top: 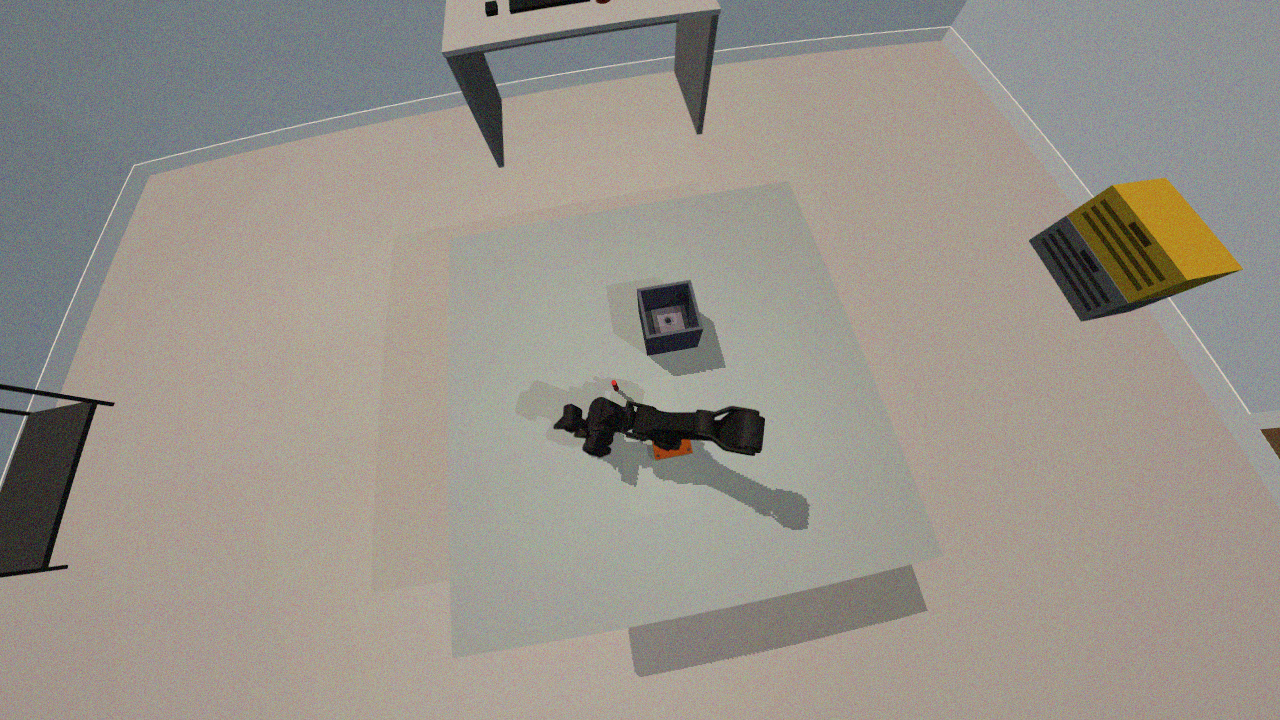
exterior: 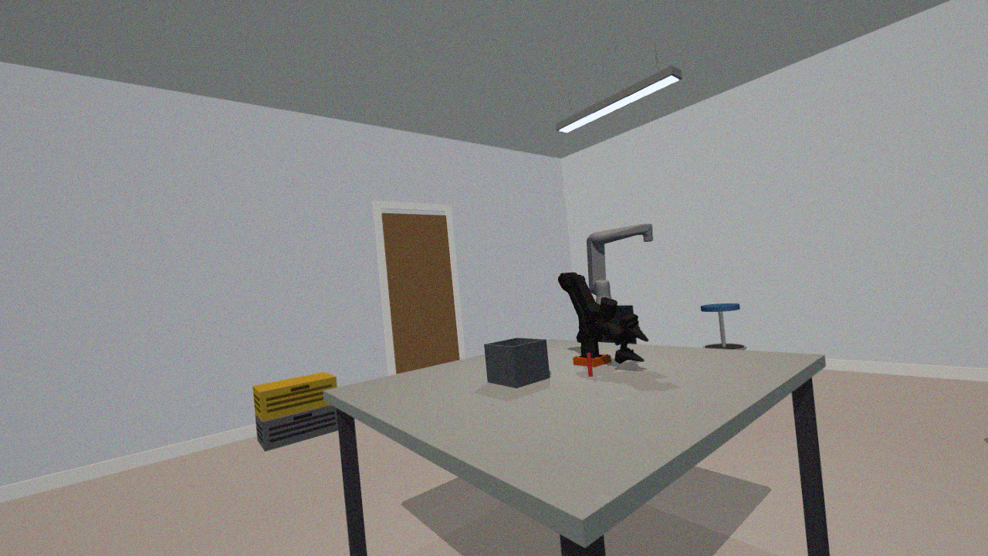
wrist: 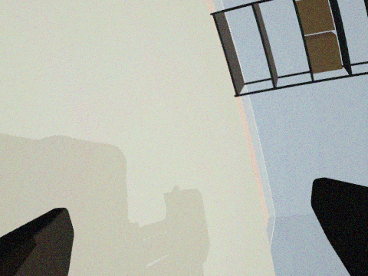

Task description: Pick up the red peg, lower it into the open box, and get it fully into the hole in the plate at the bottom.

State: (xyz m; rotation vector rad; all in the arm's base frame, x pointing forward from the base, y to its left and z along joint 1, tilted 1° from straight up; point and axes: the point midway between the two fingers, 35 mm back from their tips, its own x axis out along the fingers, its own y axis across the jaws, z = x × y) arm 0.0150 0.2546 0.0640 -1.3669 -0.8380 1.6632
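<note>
Now: gripper tip 13 cm short of the red peg, 13 cm to the left of it and 4 cm above it. Round my gripper tip: light plate (33 cm ahead, 30 cm to the right, 3 cm below).
</note>
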